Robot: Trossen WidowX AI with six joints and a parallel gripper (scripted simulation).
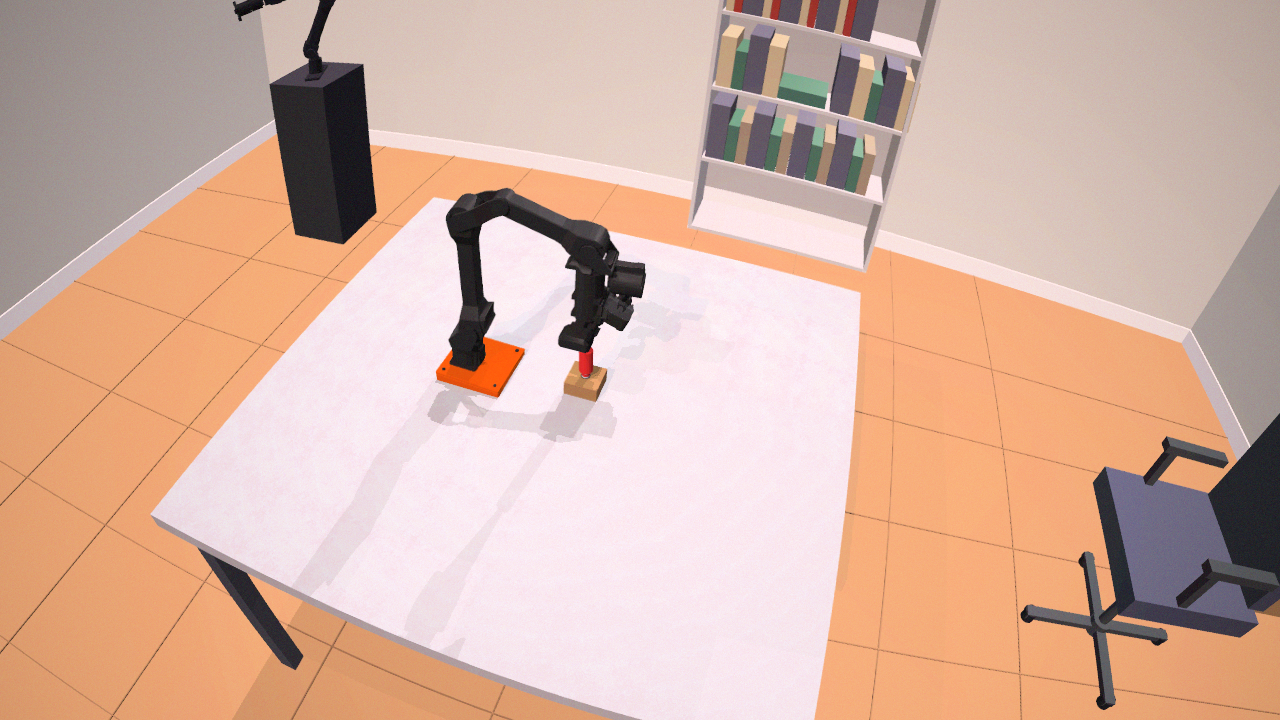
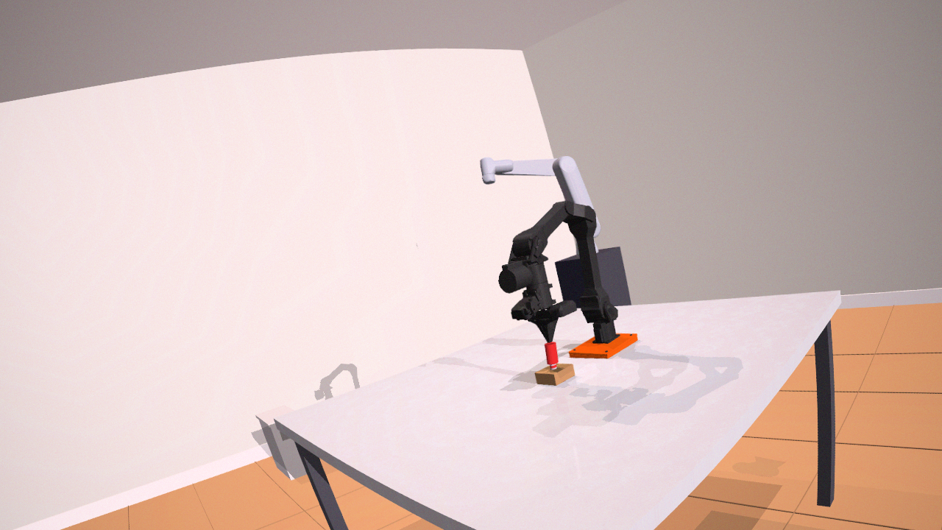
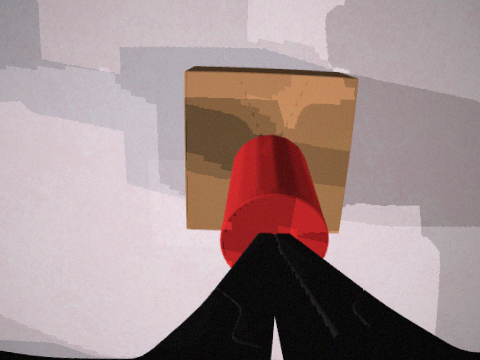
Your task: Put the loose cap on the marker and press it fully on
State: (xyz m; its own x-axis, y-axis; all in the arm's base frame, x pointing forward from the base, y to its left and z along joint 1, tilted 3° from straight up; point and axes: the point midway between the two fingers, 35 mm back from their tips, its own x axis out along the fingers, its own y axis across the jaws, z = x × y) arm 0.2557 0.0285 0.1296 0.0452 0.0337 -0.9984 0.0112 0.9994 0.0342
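The red cap is 30 mm below my gripper tip. From my gripper tip the other things lie so: tan holder block (90 mm below).
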